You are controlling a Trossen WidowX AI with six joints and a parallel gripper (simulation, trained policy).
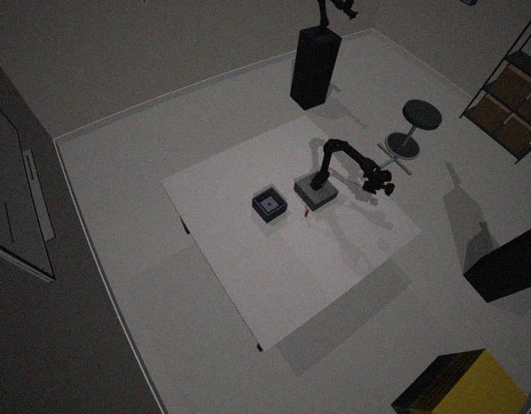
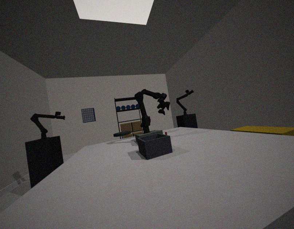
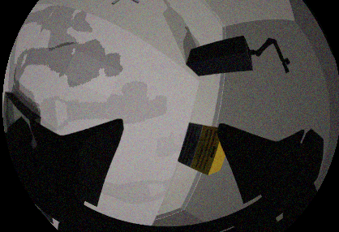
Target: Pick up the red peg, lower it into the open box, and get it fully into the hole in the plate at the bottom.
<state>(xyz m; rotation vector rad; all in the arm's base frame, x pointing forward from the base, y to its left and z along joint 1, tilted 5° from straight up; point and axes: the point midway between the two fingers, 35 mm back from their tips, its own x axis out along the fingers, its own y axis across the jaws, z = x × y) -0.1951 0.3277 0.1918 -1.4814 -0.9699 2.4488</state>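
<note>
Right now the red peg is 380 mm ahead of my gripper tip, 210 mm to the right of it and 200 mm below it. The rest, counted from my gripper tip: grey plate 560 mm ahead, 380 mm to the right, 200 mm below; then dark box 560 mm ahead, 380 mm to the right, 220 mm below.
</note>
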